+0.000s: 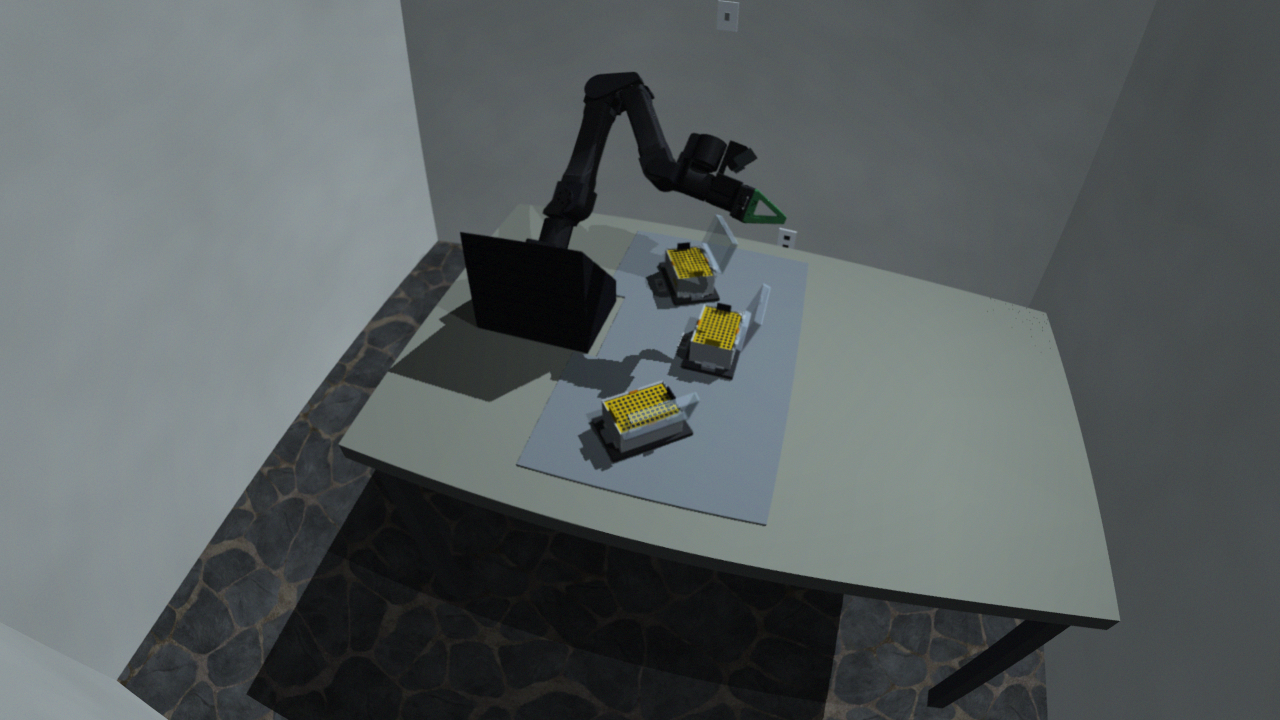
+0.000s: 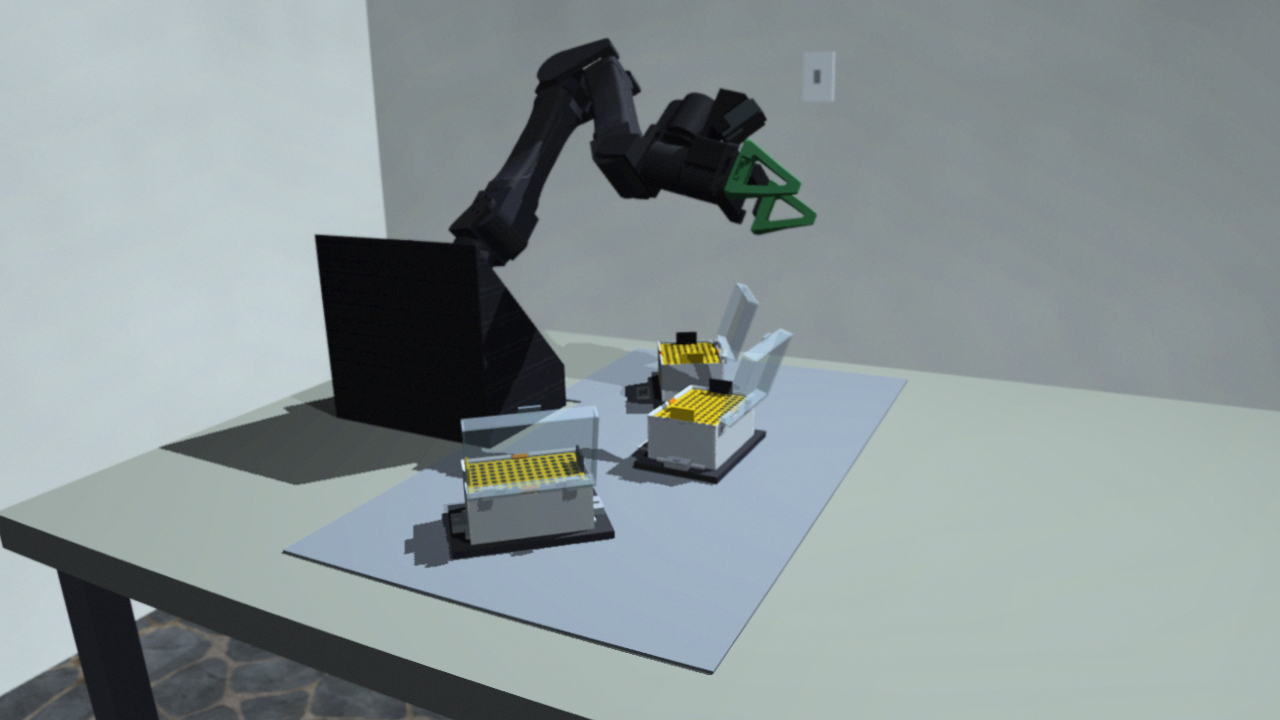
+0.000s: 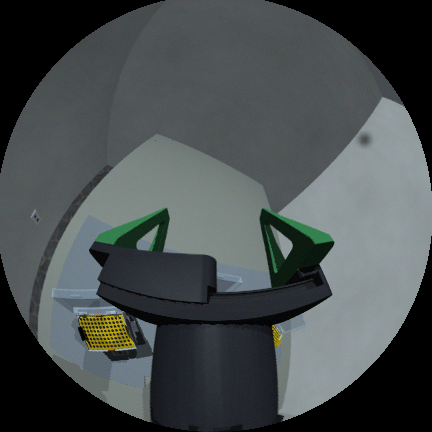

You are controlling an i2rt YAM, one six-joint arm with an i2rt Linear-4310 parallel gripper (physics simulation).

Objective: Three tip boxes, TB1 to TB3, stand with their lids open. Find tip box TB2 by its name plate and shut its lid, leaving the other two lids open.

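Places are measured from the arm's base along level axes (x right, y back, z down), in centimetres.
Where they show: gripper, fingertip midpoint: (image 1: 784,219) (image 2: 807,204) (image 3: 214,212); arm's base at its link origin: (image 1: 549,256) (image 2: 451,295).
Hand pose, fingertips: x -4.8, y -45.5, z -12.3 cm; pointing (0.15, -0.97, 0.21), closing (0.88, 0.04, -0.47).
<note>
Each offset is from my fingertips to the centre of the thing. "spot": to the spot under its first point. Level surfaces: height alone.
Three white tip boxes with yellow perforated tops stand on dark bases, with clear lids up. The back box @(dx -13.0, dy +19.8, dz +25.6 cm) (image 1: 690,279) (image 2: 691,374) (image 3: 107,332) has its lid @(spot: dx -16.6, dy +12.0, dz +18.6 cm) (image 1: 721,242) (image 2: 738,320) raised. The middle box @(dx +7.4, dy +11.6, dz +25.6 cm) (image 1: 713,351) (image 2: 682,440) has its lid @(dx +8.4, dy +3.8, dz +18.4 cm) (image 1: 759,308) (image 2: 766,362) raised. The front box @(spot: dx +38.0, dy +19.6, dz +21.2 cm) (image 1: 646,431) (image 2: 530,513) is turned differently; its lid (image 2: 529,433) stands open. No name plate is readable, so I cannot tell which is TB2. My gripper (image 1: 784,218) (image 2: 806,203) (image 3: 214,212) is open and empty, high above the boxes, toward the back.
The boxes stand on a grey-blue mat @(dz +28.9 cm) (image 1: 716,474) (image 2: 698,591) on a pale table @(dz +29.2 cm) (image 1: 939,429) (image 2: 1029,555). A large black block (image 1: 528,291) (image 2: 402,331) stands at the arm's base, left of the boxes. Walls rise behind the table and at its left.
</note>
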